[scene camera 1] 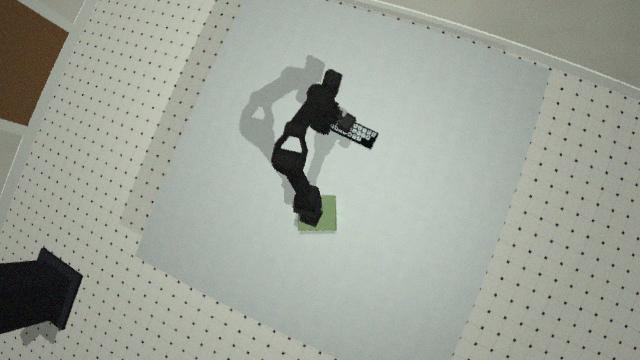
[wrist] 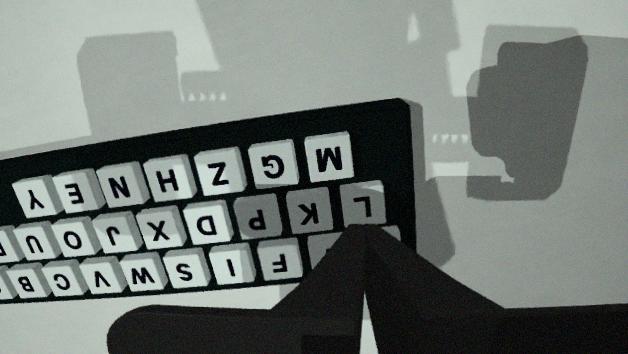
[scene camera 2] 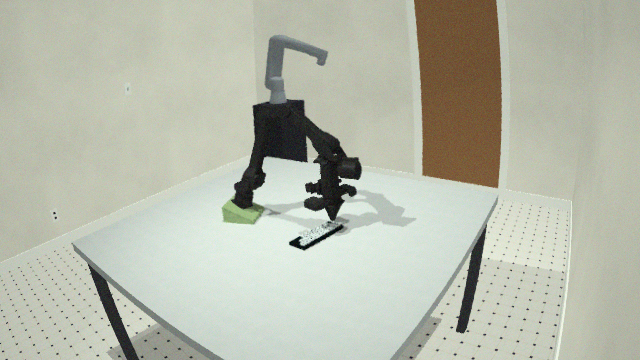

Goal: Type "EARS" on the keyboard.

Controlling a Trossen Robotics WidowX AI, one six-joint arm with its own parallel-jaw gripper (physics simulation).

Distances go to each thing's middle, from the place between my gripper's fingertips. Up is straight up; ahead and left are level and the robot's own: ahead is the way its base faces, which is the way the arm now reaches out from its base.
Now: hand 70 mm to the left of the S key (wrist: 186, 267), 10 mm short of it and 10 mm above it. From my hand the other things lie so: E key (wrist: 79, 190): 100 mm to the right, 30 mm behind, 10 mm below; black keyboard (wrist: 303, 157): 80 mm to the right, 20 mm below, 10 mm behind.
